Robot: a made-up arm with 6 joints. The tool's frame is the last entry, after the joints.
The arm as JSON. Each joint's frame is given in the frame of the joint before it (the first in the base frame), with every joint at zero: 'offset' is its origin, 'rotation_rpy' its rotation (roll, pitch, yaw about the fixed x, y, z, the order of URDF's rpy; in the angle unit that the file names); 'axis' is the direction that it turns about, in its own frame. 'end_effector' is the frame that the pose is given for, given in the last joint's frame.
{
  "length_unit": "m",
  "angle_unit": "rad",
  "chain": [
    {
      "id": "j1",
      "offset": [
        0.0,
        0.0,
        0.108
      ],
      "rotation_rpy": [
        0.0,
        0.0,
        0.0
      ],
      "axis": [
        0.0,
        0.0,
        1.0
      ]
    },
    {
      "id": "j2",
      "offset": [
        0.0,
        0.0,
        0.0
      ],
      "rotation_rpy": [
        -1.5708,
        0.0,
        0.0
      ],
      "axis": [
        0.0,
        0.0,
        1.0
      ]
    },
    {
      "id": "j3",
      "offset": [
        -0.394,
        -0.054,
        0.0
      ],
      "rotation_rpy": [
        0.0,
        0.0,
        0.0
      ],
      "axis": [
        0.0,
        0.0,
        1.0
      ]
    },
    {
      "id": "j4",
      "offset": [
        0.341,
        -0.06,
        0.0
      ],
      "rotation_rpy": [
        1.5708,
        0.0,
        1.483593
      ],
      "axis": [
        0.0,
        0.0,
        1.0
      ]
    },
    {
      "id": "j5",
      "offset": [
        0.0,
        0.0,
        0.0
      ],
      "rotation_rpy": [
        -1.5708,
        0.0,
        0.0
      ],
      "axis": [
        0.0,
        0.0,
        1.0
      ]
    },
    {
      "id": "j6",
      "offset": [
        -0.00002,
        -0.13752,
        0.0
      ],
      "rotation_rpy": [
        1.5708,
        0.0,
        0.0
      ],
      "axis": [
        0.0,
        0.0,
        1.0
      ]
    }
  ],
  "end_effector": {
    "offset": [
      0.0,
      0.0,
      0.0
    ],
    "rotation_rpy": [
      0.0,
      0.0,
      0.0
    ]
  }
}
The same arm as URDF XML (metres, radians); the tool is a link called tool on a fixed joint. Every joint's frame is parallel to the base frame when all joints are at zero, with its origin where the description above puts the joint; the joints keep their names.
<robot name="arm">
<joint name="j1" type="continuous"><parent link="base"/><child link="link1"/><origin xyz="0 0 0.108" rpy="0 0 0"/><axis xyz="0 0 1"/></joint>
<joint name="j2" type="continuous"><parent link="link1"/><child link="link2"/><origin xyz="0 0 0" rpy="0 0 0"/><axis xyz="0 1 0"/></joint>
<joint name="j3" type="continuous"><parent link="link2"/><child link="link3"/><origin xyz="-0.394 0 0.054" rpy="0 0 0"/><axis xyz="0 1 0"/></joint>
<joint name="j4" type="continuous"><parent link="link3"/><child link="link4"/><origin xyz="0.341 0 0.06" rpy="0 0 0"/><axis xyz="0.9962 0 0.0871"/></joint>
<joint name="j5" type="continuous"><parent link="link4"/><child link="link5"/><origin xyz="0 0 0" rpy="0 0 0"/><axis xyz="0 1 0"/></joint>
<joint name="j6" type="continuous"><parent link="link5"/><child link="link6"/><origin xyz="0.137 0 0.012" rpy="0 0 0"/><axis xyz="0.9962 0 0.0871"/></joint>
<joint name="tool_fixed" type="fixed"><parent link="link6"/><child link="tool"/><origin xyz="0 0 0" rpy="0 1.4836 0"/></joint>
<link name="base"/>
<link name="link1"/>
<link name="link2"/>
<link name="link3"/>
<link name="link4"/>
<link name="link5"/>
<link name="link6"/>
<link name="tool"/>
</robot>

